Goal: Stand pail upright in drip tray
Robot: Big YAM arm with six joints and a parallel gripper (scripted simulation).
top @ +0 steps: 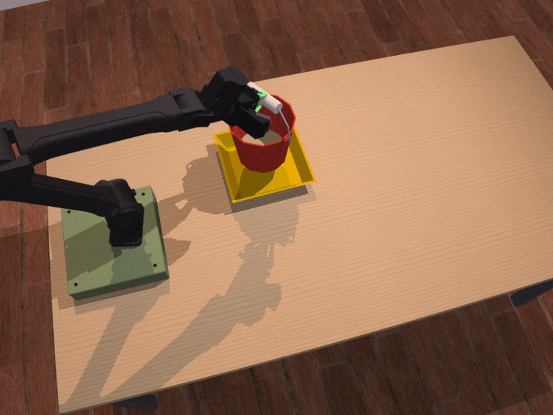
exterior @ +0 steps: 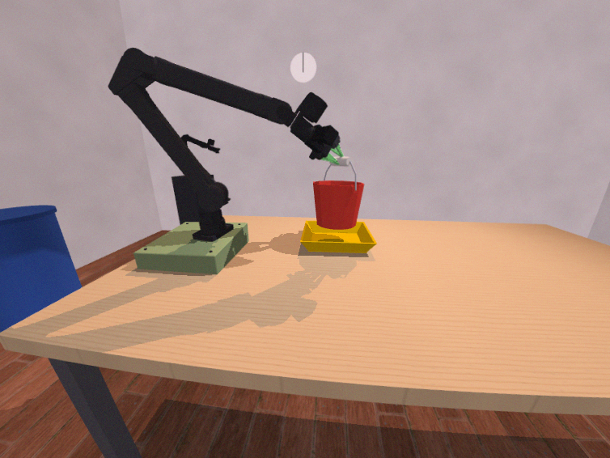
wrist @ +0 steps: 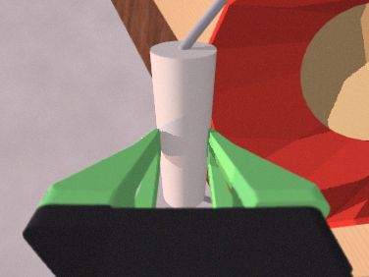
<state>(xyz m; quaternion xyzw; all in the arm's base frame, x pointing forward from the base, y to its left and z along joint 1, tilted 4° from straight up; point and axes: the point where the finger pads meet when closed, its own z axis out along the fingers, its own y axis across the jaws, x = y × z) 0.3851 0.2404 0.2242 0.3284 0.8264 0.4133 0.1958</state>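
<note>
The red pail is 100 mm below my hand. Round my hand: yellow drip tray (300 mm below).
</note>
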